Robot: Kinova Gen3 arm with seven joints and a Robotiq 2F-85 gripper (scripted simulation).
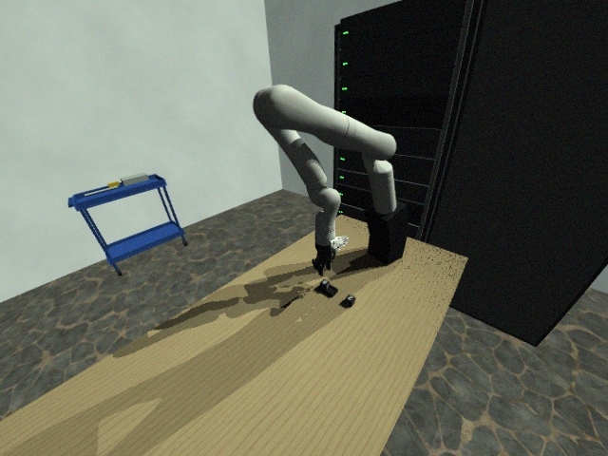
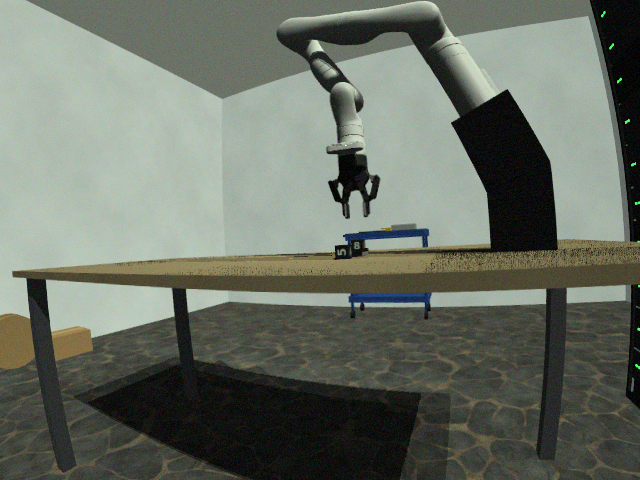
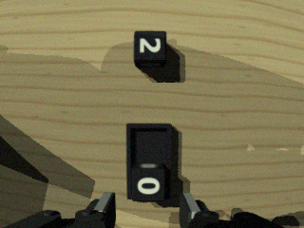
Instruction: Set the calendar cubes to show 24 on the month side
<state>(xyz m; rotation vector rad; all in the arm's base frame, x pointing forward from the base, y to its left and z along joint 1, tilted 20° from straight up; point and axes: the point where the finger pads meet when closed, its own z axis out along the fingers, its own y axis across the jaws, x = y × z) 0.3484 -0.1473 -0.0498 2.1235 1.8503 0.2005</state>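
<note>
My gripper is now 90 mm above the black cube. Also, from my hand: black tray 20 mm to the left, 100 mm below; black date cube 20 mm ahead, 120 mm to the left, 100 mm below.
</note>
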